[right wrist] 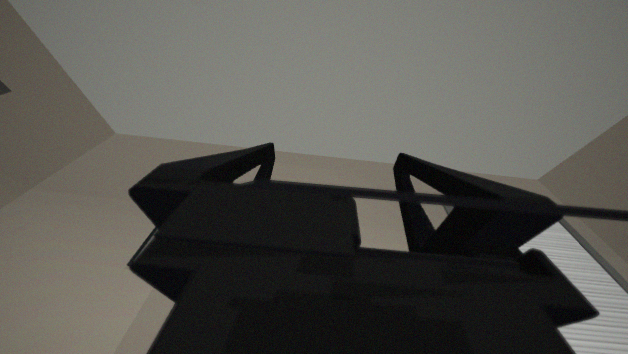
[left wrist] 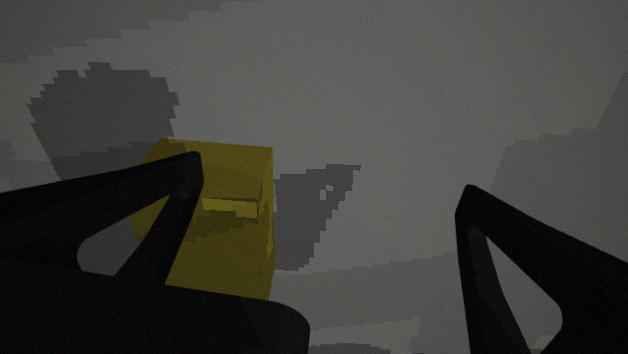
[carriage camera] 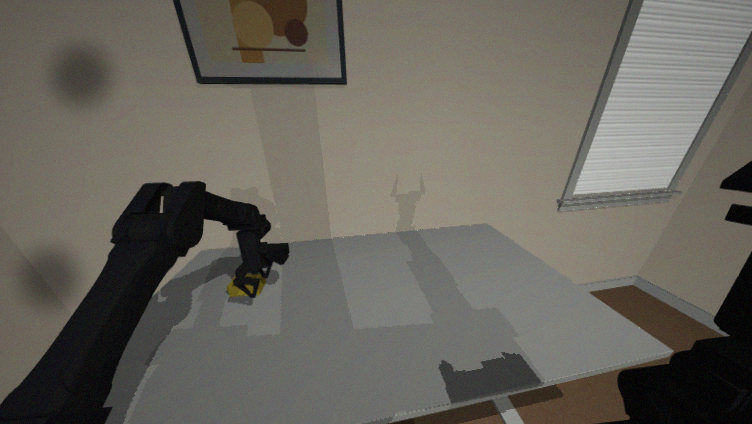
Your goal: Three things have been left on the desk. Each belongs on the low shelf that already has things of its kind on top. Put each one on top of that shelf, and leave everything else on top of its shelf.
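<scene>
A yellow block-like thing with a small step or recess in its face is on the grey desk, at the left of the carriage view. My left gripper is open and empty, pointing down close above the desk. In the left wrist view its left finger overlaps the yellow thing and hides part of it; its right finger is well to the right, over desk. My right gripper is open and empty, raised, with wall and ceiling behind it. The low shelves and the other two left things do not show.
The right arm stands at the right edge of the carriage view. Behind the desk is a wall with a framed picture and a window with blinds. Brown floor shows beyond the desk's right edge. Arm shadows fall across the desk.
</scene>
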